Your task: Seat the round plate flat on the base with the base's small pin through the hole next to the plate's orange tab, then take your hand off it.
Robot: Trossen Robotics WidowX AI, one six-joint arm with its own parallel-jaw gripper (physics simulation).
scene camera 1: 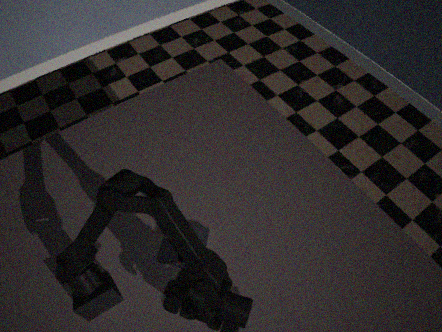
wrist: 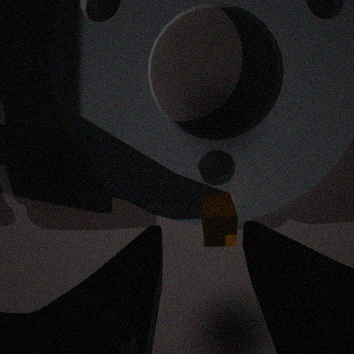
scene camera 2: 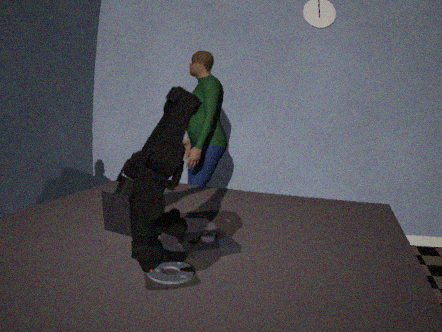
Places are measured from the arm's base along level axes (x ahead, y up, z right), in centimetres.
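Pixels of known places: gripper, fingertip midpoint: (scene camera 2: 145, 268); arm's base, origin of the base link: (scene camera 1: 90, 291) (scene camera 2: 122, 202).
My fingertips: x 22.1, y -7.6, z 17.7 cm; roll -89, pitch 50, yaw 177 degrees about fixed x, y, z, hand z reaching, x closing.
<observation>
For each thing: its top centre in the pictures, then the offset to it from my fingertips. Level surfaces: height alone.
- round grey plate, middle of its top: (scene camera 2: 170, 264) dz -3.2, dx +4.6, dy +1.2 cm
- dark base, middle of its top: (scene camera 2: 208, 234) (scene camera 1: 183, 241) dz -20.6, dx +4.8, dy +2.8 cm
- table, its level: dy -1.0 cm
The round grey plate (scene camera 2: 171, 280) (wrist: 310, 125) lies flat on the table, apart from the base. Its orange tab (scene camera 2: 151, 270) (wrist: 219, 220) faces my gripper, with a small hole (wrist: 216, 167) next to it. My gripper (scene camera 2: 148, 269) (wrist: 202, 234) is open and low at the plate's tab side. In the wrist view the tab stands between the two fingertips, nearer the right one, and is not clamped. The dark base (scene camera 1: 201, 233) (scene camera 2: 227, 246) lies behind the plate in scene camera 2, partly hidden by my arm. Its small pin cannot be made out. The plate does not show in scene camera 1.
The arm's own mount block (scene camera 1: 97, 295) (scene camera 2: 115, 212) stands on the table (scene camera 1: 300, 225) (scene camera 2: 310, 270). My arm (scene camera 1: 185, 235) (scene camera 2: 147, 210) reaches past the base and casts dark shadows. A person in a green top (scene camera 2: 212, 110) stands behind the table.
</observation>
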